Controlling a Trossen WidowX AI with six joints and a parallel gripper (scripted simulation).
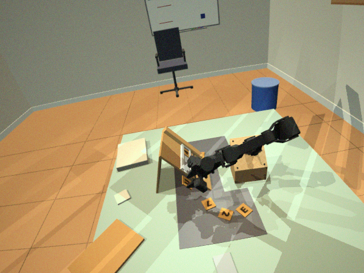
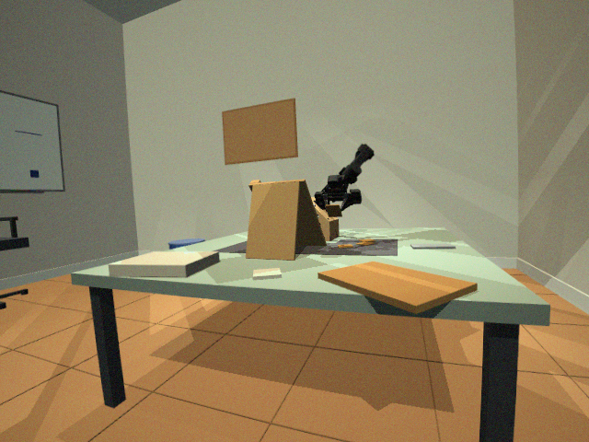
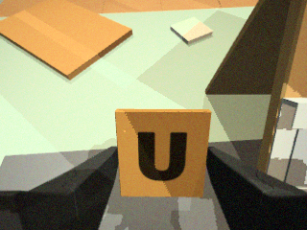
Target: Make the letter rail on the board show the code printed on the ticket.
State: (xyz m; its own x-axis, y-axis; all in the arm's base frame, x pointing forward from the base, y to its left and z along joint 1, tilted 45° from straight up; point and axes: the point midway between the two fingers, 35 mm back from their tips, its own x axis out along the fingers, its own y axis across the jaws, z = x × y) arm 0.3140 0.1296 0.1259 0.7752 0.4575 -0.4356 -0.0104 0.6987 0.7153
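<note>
My gripper tip is 160 mm to the left of the white ticket, 80 mm above it and 60 mm past it. The rest, counted from my gripper tip: orange panel (390 mm ahead, 250 mm to the left, 150 mm below); grey mat (160 mm to the right, 160 mm below, 140 mm behind); grey slab (350 mm to the left, 150 mm below, 130 mm behind).
</note>
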